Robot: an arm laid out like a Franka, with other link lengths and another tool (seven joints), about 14 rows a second.
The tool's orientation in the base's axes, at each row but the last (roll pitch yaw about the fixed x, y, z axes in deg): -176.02 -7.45 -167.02; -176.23 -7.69 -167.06; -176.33 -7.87 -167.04; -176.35 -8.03 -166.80; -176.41 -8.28 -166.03; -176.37 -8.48 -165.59; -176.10 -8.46 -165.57
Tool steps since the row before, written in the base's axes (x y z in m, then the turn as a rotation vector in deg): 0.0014 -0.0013 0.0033 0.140 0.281 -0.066; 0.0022 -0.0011 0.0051 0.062 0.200 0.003; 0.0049 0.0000 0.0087 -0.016 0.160 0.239; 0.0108 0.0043 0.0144 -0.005 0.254 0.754; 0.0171 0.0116 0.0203 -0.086 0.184 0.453; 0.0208 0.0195 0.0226 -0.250 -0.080 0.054; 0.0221 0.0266 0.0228 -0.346 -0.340 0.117
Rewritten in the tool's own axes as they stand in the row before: -0.0006 -0.0018 -0.0033 -0.206 0.245 0.023; -0.0012 -0.0019 -0.0052 -0.104 0.180 -0.029; -0.0035 -0.0017 -0.0092 0.013 0.144 -0.249; -0.0094 0.0007 -0.0159 0.053 0.200 -0.768; -0.0163 0.0057 -0.0233 0.104 0.171 -0.454; -0.0214 0.0120 -0.0269 0.267 -0.016 -0.014; -0.0244 0.0184 -0.0280 0.432 -0.246 -0.037
